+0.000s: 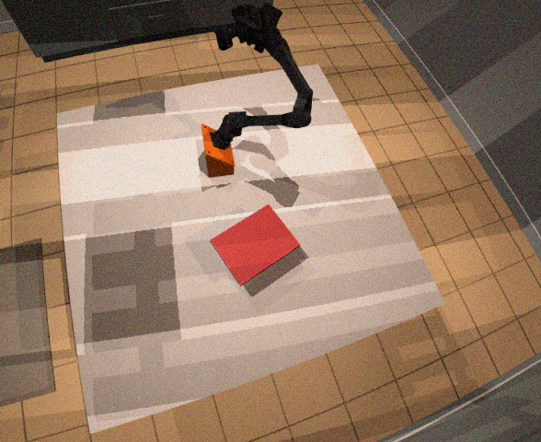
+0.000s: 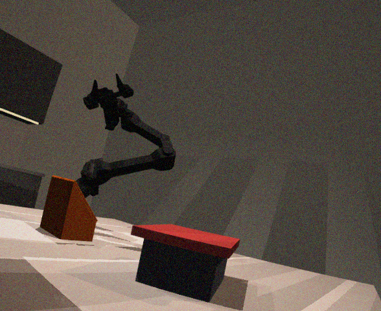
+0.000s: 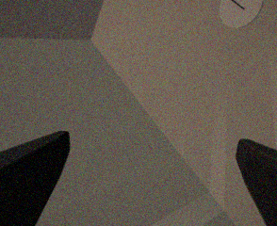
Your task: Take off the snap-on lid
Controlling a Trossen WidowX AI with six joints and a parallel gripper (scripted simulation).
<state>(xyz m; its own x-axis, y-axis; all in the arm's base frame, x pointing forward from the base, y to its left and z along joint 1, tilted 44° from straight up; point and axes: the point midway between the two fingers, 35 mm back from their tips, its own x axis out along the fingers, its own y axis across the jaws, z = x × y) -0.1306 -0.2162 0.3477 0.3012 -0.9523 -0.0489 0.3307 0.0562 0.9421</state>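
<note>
Now: gripper tip 51 cm short of the red lid, 45 cm above it and 4 cm to the left of it. The rest, counted from my gripper tip: storage box: 51 cm ahead, 50 cm below, 4 cm to the right.
</note>
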